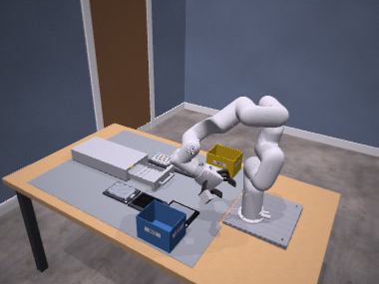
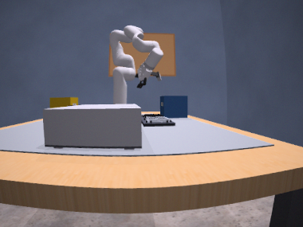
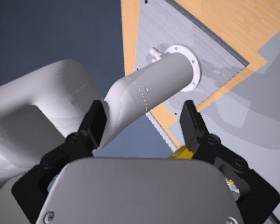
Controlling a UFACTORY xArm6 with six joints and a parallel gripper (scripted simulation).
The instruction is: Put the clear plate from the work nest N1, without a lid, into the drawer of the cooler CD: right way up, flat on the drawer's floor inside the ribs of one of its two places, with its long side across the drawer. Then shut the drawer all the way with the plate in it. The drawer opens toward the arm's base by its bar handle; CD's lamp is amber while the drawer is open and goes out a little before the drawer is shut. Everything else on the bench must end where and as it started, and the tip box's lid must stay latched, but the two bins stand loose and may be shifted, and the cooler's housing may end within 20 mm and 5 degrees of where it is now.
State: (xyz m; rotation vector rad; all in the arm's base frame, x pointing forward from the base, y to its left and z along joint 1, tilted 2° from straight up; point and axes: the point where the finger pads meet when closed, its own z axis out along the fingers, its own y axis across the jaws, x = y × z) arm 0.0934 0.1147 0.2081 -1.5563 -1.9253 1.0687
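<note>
Right now the clear plate is 57 cm ahead of my hand, 1 cm to the right of it and 20 cm below it. The rest, counted from my hand: blue bin (24 cm ahead, 16 cm to the left, 18 cm below); yellow bin (16 cm ahead, 47 cm to the right, 18 cm below); drawer (54 cm ahead, 20 cm to the right, 20 cm below).
</note>
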